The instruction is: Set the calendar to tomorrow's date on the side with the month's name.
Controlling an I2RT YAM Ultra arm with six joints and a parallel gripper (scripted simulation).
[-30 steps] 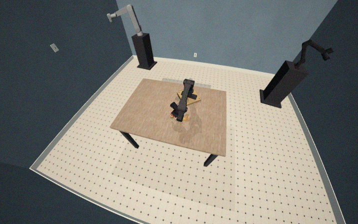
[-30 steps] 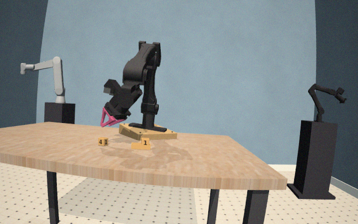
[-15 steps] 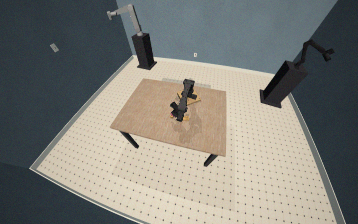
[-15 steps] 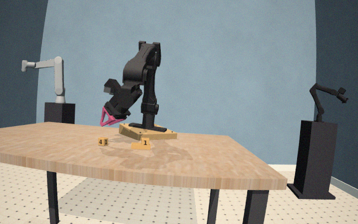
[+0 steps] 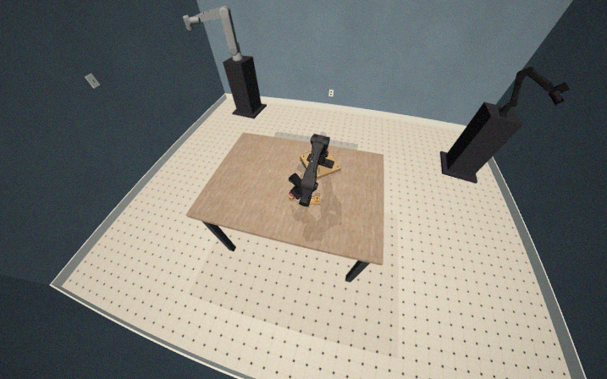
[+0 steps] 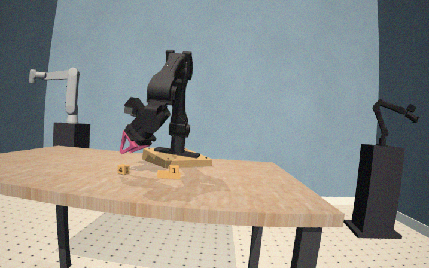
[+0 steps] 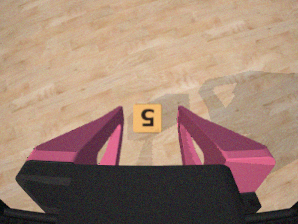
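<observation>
My hand is 60 mm above the digit cube and 10 mm to the left of it. Also, from my hand: tan tray: 140 mm to the left, 70 mm below, 30 mm behind.
</observation>
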